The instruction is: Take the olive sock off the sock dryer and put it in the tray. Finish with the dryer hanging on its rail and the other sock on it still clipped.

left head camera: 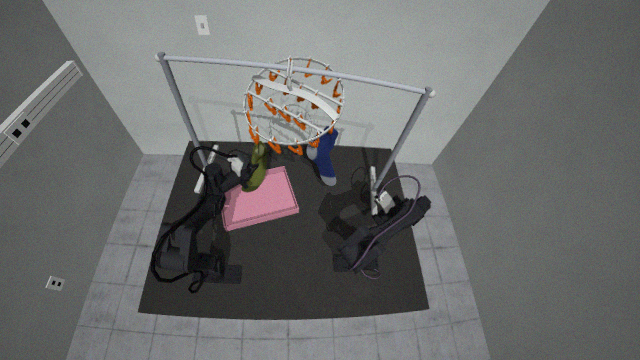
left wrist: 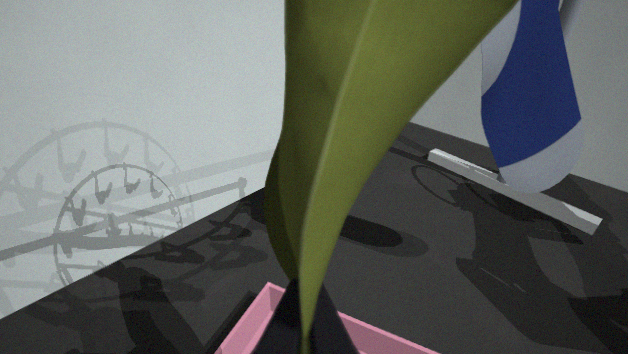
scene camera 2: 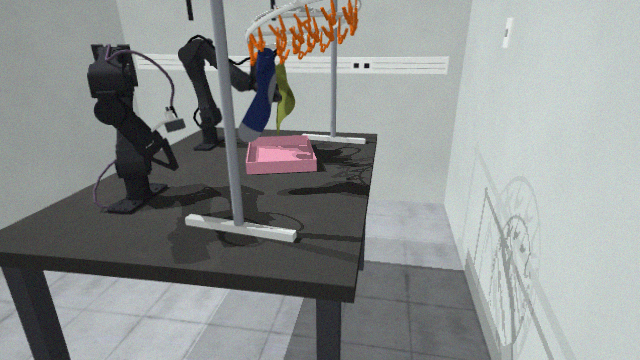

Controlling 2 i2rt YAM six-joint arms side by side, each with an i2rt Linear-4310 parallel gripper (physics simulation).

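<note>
The olive sock (left head camera: 258,167) (scene camera 2: 286,95) (left wrist: 345,100) hangs from orange clips at the edge of the round white sock dryer (left head camera: 272,85). My left gripper (left head camera: 251,172) (left wrist: 305,294) is shut on the lower part of the sock, above the pink tray (left head camera: 265,219) (scene camera 2: 282,166) (left wrist: 390,335). The blue sock with grey toe (left head camera: 326,156) (scene camera 2: 260,95) (left wrist: 532,100) hangs clipped on the dryer. The dryer's hook hangs over the grey rail (left head camera: 215,61). My right gripper (scene camera 2: 170,157) is open and empty, low over the table, away from the socks; its fingertips are hard to make out in the head view.
Two grey posts (left head camera: 180,105) (left head camera: 404,137) carry the rail. They stand on white feet (left head camera: 199,182) (scene camera 2: 260,232) (left wrist: 520,192) on the dark table (left head camera: 280,295) (scene camera 2: 100,240). The dryer's other orange clips hang around its ring, near the left arm. A pale wall stands behind.
</note>
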